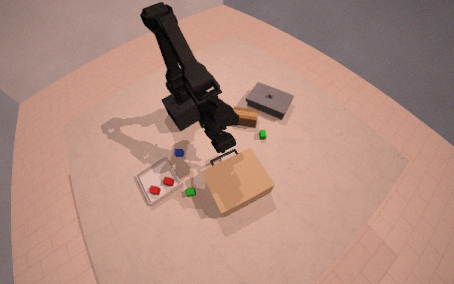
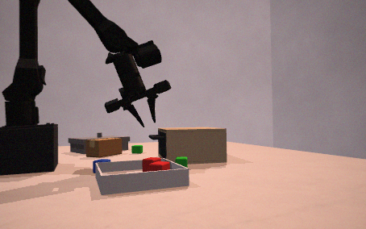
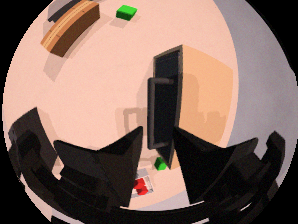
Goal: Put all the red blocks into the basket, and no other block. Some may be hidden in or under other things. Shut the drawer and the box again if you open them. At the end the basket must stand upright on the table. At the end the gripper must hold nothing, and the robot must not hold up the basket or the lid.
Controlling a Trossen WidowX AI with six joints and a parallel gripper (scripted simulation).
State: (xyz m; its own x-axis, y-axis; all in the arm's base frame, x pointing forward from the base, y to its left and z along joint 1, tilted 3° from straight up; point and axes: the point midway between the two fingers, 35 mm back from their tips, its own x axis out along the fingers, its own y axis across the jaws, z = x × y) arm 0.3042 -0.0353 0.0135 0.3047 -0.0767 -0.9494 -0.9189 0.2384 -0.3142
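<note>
My hand is 10 cm short of the drawer, 3 cm to the left of it and 9 cm above it. The rest, counted from my hand: small brown box 8 cm behind, 20 cm to the left, 10 cm below; then tan drawer cabinet 13 cm ahead, 3 cm to the right, 9 cm below; then blue block 14 cm behind, 12 cm to the right, 12 cm below.
</note>
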